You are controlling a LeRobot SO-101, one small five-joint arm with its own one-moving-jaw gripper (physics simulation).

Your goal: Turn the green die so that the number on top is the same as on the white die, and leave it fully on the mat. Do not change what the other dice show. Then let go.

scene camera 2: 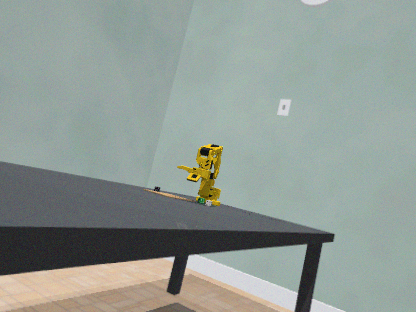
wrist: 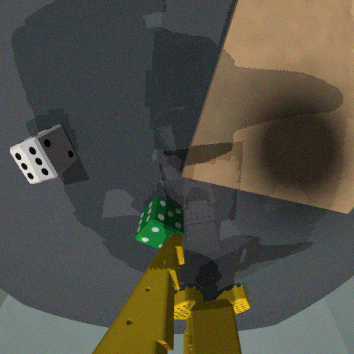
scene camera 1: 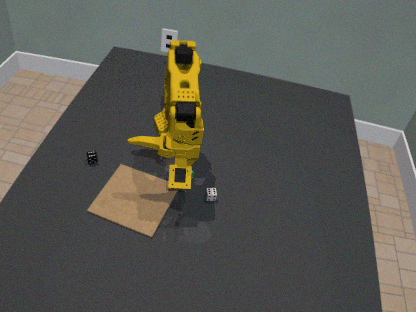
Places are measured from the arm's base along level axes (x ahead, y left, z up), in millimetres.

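Where they show: hand, its tool point: [scene camera 2: 198,193] [wrist: 182,244]; arm's base, origin of its link: [scene camera 2: 204,202] [wrist: 209,293].
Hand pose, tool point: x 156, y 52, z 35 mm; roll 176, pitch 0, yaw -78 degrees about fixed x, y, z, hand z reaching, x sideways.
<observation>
Things, the pixels of their top centre, and the offset from my tool point. Level surfaces: height alone.
- green die, centre of its top: [wrist: 158,238] [scene camera 1: 188,171] [scene camera 2: 201,198] 17 mm back, 10 mm left, 14 mm down
- white die, centre of its top: [wrist: 30,163] [scene camera 1: 211,191] [scene camera 2: 209,200] 23 mm ahead, 69 mm left, 14 mm down
- tan mat, centre of its top: [scene camera 1: 135,197] [scene camera 2: 169,195] 70 mm ahead, 79 mm right, 31 mm down
- black die, centre of its top: [scene camera 1: 91,154] [scene camera 2: 157,186] 5 mm back, 202 mm right, 14 mm down
- dark table, height of its surface: 35 mm down
The green die [scene camera 1: 192,175] [scene camera 2: 201,200] [wrist: 159,224] lies on the table just off the mat's near corner in the wrist view; its upper face shows three white pips, and the jaw tip hides part of it. The white die [scene camera 1: 211,194] [scene camera 2: 209,203] [wrist: 40,156] shows six on top. The tan mat [scene camera 1: 102,204] [scene camera 2: 167,194] [wrist: 285,35] lies flat. My gripper [scene camera 1: 155,161] [wrist: 177,242] is fully open and empty; its fixed jaw's tip overlaps the green die's near right edge in the wrist view. Whether they touch is unclear.
A black die [scene camera 1: 92,157] [scene camera 2: 157,189] sits on the dark table [scene camera 1: 280,235] [scene camera 2: 90,205] beyond the mat's left side in scene camera 1. The arm's body stands behind the green die and hides much of it in that view.
</observation>
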